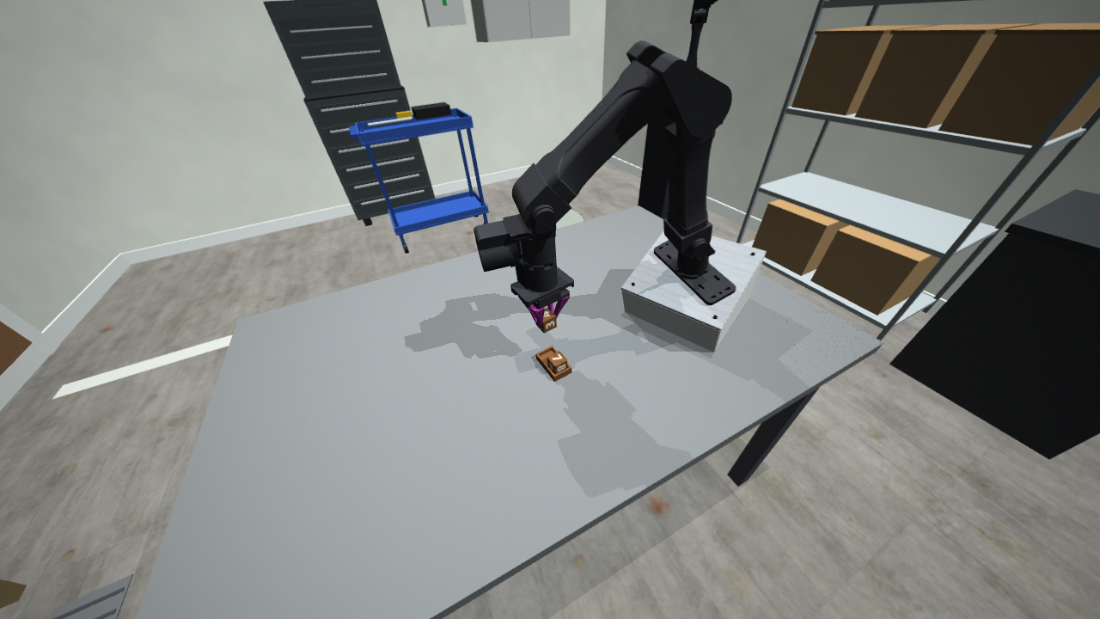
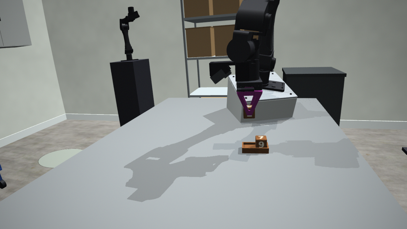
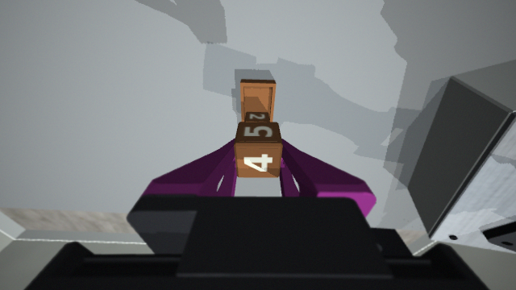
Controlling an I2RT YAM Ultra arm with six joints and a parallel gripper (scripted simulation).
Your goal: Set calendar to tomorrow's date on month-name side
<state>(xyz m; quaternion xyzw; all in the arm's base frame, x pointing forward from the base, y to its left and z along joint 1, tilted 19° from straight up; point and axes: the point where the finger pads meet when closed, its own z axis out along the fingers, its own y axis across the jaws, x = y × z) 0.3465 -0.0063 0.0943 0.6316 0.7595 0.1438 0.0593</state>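
The brown wooden tray lies 20 mm to the left of my hand and 120 mm below it.
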